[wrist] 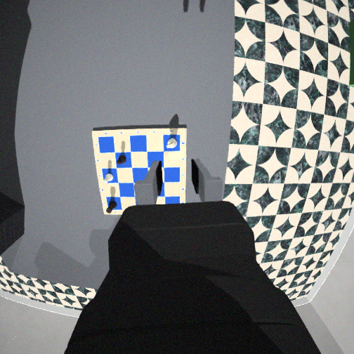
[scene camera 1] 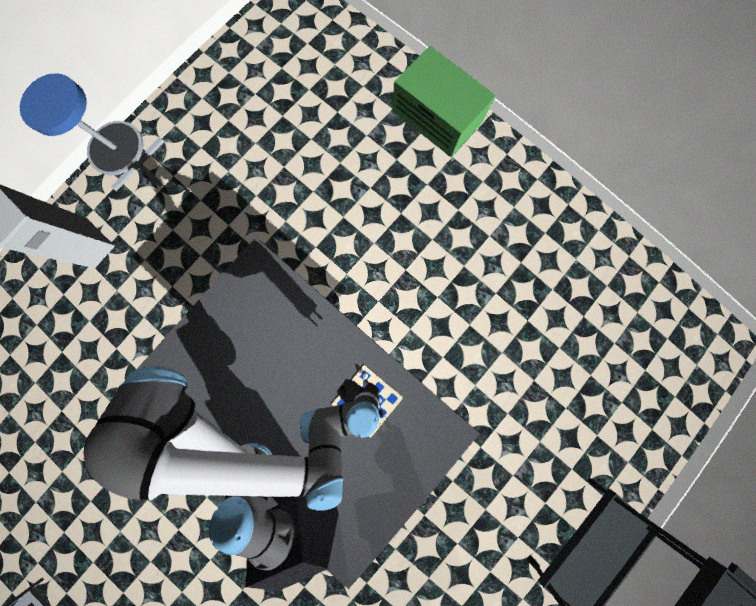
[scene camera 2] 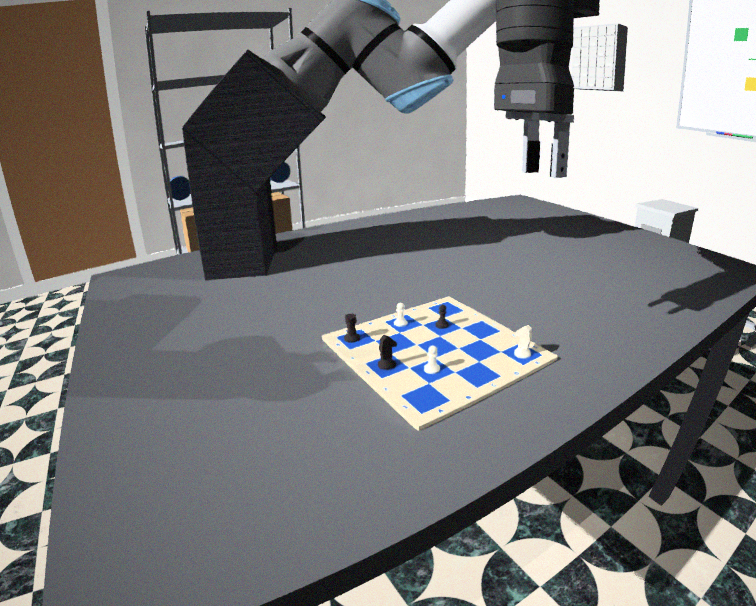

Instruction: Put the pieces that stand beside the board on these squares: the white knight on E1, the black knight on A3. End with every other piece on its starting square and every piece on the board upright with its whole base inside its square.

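Frame: origin at the arm's base, x ahead, y left, z up, level; millimetres.
Where they show: gripper, fingertip midpoint: (scene camera 1: 363, 385) (scene camera 2: 544, 174); arm's base, link origin: (scene camera 1: 273, 538) (scene camera 2: 291, 86).
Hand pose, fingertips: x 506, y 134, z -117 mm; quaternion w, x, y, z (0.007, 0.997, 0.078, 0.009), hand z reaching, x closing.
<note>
Each offset is from my fingertips to the top centre of the thing. Level surfaces: height alone.
The white knight {dx -3, dy -1, dz -182 mm} (scene camera 2: 523, 342) (wrist: 172, 143) stands upright on the corner square E1 of the blue and cream board {dx -70, dy -85, dz -222 mm} (scene camera 2: 413, 419) (wrist: 96, 150) (scene camera 1: 392, 407), its base inside the square as far as shows. The black knight {dx -63, dy -159, dz -182 mm} (scene camera 2: 386, 353) stands upright on A3, its base on the blue square; the gripper body hides it in the wrist view. My gripper (scene camera 2: 545, 165) (wrist: 176, 170) is open and empty, fingers pointing down. It hangs high above the table, well clear of both knights.
A black rook {dx -141, dy -173, dz -189 mm} (scene camera 2: 351, 328) (wrist: 111, 206) stands on A5, a white pawn {dx -148, dy -98, dz -190 mm} (scene camera 2: 400, 314) (wrist: 108, 177) on C5, a black pawn {dx -116, dy -50, dz -190 mm} (scene camera 2: 442, 315) (wrist: 121, 159) on D4, another white pawn {dx -30, dy -118, dz -190 mm} (scene camera 2: 432, 360) on B2. The dark table {dz -228 mm} (scene camera 2: 189, 441) extends around the board.
</note>
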